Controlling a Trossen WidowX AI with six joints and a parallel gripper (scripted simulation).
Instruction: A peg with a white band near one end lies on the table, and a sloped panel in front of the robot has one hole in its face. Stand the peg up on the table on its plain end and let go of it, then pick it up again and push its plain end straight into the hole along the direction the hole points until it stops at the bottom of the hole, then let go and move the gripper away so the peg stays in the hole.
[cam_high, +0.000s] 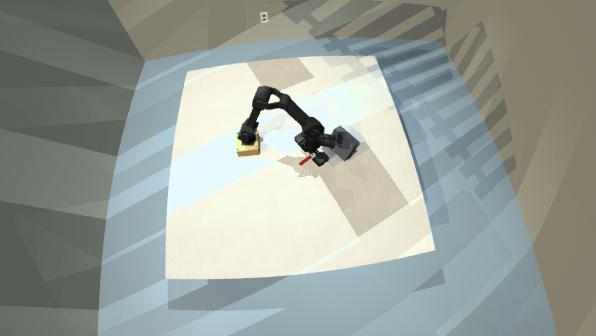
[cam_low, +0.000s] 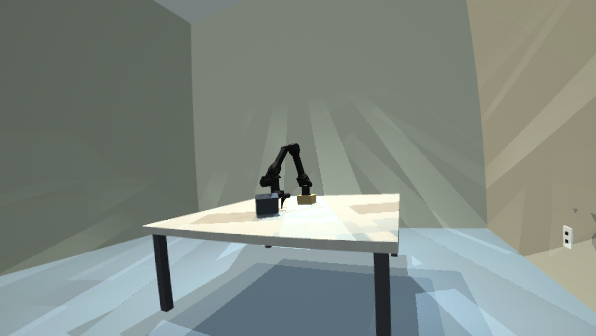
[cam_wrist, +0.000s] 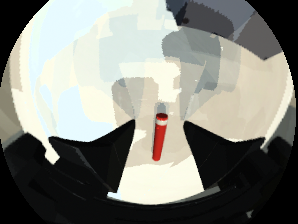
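The red peg lies 10 mm to the right of my gripper tip and 10 mm behind it. The rest, counted from my gripper tip: grey sloped panel: 150 mm ahead, 60 mm above, 50 mm to the left.
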